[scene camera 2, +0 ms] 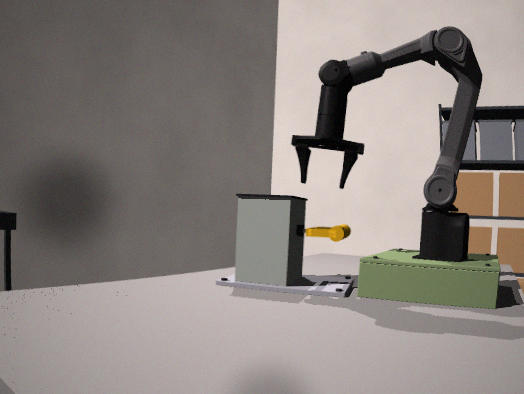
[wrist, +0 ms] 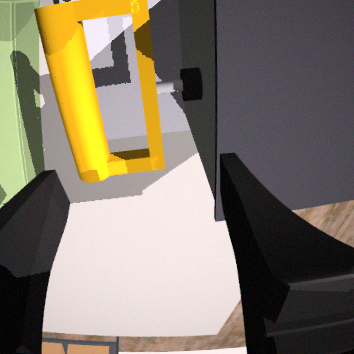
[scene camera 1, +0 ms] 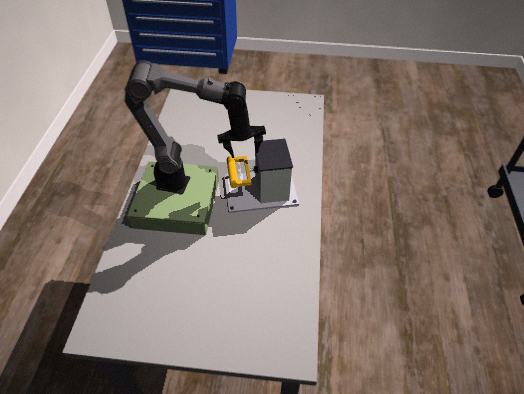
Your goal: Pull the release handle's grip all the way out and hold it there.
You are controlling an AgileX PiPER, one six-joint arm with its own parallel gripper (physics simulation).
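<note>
The yellow release handle (scene camera 1: 233, 172) (scene camera 2: 340, 232) (wrist: 80, 100) is a rectangular frame with a thick round grip bar. A short pale rod (wrist: 167, 87) joins its frame to a black collar on the side of the grey-green housing with a dark top (scene camera 1: 274, 185) (scene camera 2: 262, 240) (wrist: 285, 100). The grip stands out from the housing, toward the arm's base. My gripper (scene camera 1: 245, 160) (scene camera 2: 322, 185) (wrist: 137, 180) is open and empty, pointing down. Its fingertips are above the handle and the housing's top and touch neither. In the wrist view, the handle is toward the upper left.
The housing stands on a pale bolted plate (scene camera 1: 250, 203) (scene camera 2: 310, 289) on the table (scene camera 1: 225, 300). The green block (scene camera 1: 165, 212) (scene camera 2: 425, 282) (wrist: 10, 100) under the arm's base is close to the handle's grip side. A blue drawer cabinet (scene camera 1: 177, 44) stands beyond the table.
</note>
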